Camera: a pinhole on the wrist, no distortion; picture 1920 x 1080 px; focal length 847.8 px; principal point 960.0 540.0 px. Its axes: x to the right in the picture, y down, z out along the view. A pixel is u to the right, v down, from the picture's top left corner.
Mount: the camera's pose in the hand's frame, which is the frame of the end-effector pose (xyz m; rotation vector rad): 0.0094 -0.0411 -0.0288 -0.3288 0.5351 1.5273
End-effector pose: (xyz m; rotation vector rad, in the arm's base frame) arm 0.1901 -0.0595 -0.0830 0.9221 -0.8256 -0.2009
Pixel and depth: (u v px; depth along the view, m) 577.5 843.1 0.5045
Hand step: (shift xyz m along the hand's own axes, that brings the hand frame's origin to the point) -0.0983 0.0344 0.5383
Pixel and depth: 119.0 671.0 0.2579
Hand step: 0.0115 -0.1231 0.3273
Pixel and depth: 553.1 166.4 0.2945
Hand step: 0.1799 -0.0120 0.2772
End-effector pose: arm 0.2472 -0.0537 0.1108 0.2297 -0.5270 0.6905
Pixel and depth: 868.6 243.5 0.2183
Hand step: 0.1131 0.0503 0.1581
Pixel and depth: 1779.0 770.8 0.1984
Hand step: -0.0268 0.2276 0.0453
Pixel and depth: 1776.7 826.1 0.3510
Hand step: -0.0773 0.4342 0.1057
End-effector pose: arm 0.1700 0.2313 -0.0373 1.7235 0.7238 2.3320
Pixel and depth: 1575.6 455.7 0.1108
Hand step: 0.0310 0.0850 0.0213
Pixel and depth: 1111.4 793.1 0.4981
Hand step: -0.0796 0.2997 0.3637
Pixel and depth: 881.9 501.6 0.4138
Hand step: 0.0807 0.1419 0.3379
